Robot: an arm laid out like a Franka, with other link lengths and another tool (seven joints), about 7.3 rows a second.
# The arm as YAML. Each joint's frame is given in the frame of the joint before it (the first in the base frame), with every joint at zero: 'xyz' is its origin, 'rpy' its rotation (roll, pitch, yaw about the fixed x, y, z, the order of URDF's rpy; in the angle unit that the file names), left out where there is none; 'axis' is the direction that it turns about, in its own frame. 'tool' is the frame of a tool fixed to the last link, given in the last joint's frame.
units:
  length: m
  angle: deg
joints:
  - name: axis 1
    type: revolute
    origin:
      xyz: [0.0, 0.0, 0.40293]
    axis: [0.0, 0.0, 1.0]
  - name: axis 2
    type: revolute
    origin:
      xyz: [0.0, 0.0, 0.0]
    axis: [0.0, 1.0, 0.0]
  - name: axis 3
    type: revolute
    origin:
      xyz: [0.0, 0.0, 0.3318]
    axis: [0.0, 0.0, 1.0]
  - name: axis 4
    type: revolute
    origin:
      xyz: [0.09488, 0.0, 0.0]
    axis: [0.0, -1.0, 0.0]
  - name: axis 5
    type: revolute
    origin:
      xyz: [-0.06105, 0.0, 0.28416]
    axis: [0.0, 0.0, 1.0]
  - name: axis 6
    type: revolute
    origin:
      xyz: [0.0, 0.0, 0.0]
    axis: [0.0, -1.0, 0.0]
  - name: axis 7
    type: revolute
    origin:
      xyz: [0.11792, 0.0, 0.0]
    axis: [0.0, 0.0, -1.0]
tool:
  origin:
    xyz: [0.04, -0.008, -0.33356]
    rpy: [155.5, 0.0, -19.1]
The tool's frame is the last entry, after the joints.
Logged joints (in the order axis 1, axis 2, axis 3, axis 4, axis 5, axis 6, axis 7), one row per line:
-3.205, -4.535, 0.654, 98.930, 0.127, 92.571, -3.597
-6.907, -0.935, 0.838, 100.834, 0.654, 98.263, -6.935
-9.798, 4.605, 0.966, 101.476, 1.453, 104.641, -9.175
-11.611, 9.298, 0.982, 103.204, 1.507, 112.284, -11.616
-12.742, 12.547, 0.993, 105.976, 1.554, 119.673, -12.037
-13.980, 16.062, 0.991, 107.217, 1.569, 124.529, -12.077
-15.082, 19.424, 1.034, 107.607, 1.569, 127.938, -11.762
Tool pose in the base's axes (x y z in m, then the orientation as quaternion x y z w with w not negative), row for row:
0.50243, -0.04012, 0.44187, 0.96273, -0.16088, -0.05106, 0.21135
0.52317, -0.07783, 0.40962, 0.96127, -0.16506, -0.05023, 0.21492
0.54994, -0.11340, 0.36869, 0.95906, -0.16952, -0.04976, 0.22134
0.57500, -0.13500, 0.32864, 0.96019, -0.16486, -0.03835, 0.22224
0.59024, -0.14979, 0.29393, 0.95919, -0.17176, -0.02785, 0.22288
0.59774, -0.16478, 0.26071, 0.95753, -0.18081, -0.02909, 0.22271
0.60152, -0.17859, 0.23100, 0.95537, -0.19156, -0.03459, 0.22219
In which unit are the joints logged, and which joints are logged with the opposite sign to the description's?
The joints are logged in degrees. Opposite sign: axis 3, axis 4, axis 5.
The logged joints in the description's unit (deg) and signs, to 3 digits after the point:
-3.205, -4.535, -0.654, -98.930, -0.127, 92.571, -3.597
-6.907, -0.935, -0.838, -100.834, -0.654, 98.263, -6.935
-9.798, 4.605, -0.966, -101.476, -1.453, 104.641, -9.175
-11.611, 9.298, -0.982, -103.204, -1.507, 112.284, -11.616
-12.742, 12.547, -0.993, -105.976, -1.554, 119.673, -12.037
-13.980, 16.062, -0.991, -107.217, -1.569, 124.529, -12.077
-15.082, 19.424, -1.034, -107.607, -1.569, 127.938, -11.762

